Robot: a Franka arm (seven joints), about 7 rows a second.
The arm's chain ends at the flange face. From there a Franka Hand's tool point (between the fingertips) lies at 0.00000 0.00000 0.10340 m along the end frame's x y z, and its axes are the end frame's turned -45 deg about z.
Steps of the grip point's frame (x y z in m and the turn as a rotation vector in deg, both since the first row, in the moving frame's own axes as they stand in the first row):
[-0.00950, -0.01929, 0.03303, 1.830, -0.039, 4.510]
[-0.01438, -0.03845, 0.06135, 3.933, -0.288, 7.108]
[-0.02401, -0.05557, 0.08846, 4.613, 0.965, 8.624]
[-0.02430, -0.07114, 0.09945, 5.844, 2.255, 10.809]
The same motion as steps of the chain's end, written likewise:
[-0.01807, -0.00455, 0.03308, 1.266, -1.322, 4.510]
[-0.03228, -0.01205, 0.06159, 2.577, -2.985, 7.108]
[-0.05217, -0.01488, 0.08881, 3.944, -2.580, 8.624]
[-0.06391, -0.02244, 0.10007, 5.727, -2.538, 10.809]

